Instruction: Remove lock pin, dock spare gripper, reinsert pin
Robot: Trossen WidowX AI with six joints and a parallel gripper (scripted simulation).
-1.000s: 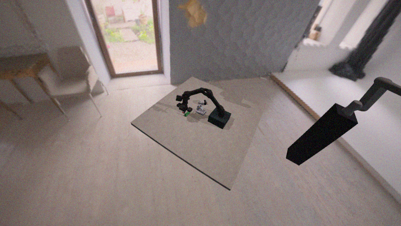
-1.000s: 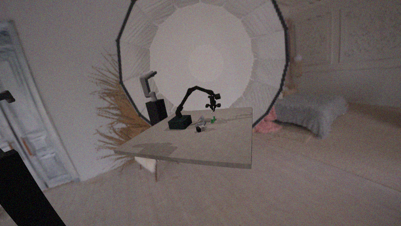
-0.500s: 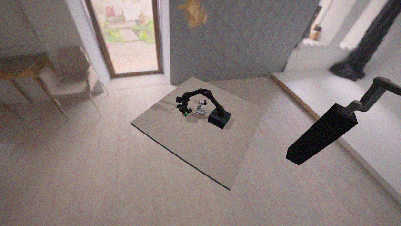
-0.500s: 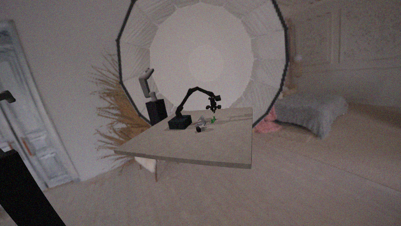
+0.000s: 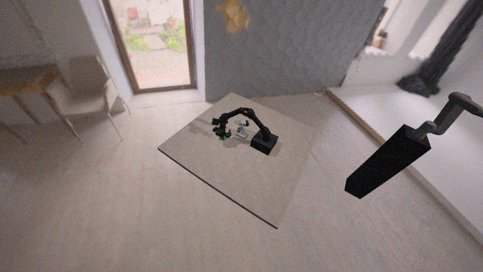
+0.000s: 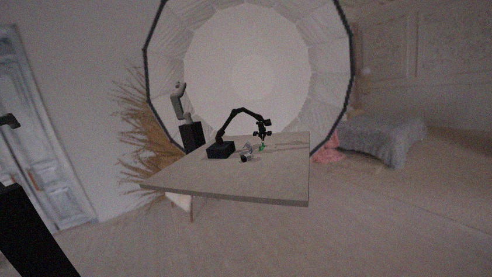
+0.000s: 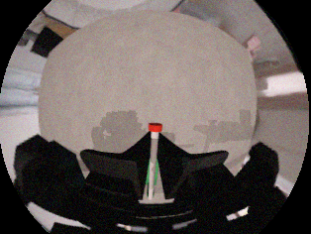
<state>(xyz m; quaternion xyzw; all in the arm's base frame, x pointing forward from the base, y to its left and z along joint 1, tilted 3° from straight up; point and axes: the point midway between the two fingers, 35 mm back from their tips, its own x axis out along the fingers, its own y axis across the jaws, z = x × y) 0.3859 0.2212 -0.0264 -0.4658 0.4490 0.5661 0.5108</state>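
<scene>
Now: gripper tip 110 mm to the left of the green strip, 20 mm above it and 10 mm short of it. From my gripper tip the other things lie so: spare gripper 370 mm to the right, 30 mm below, 30 mm behind; grey mount 220 mm to the right, 90 mm behind, 10 mm above.
</scene>
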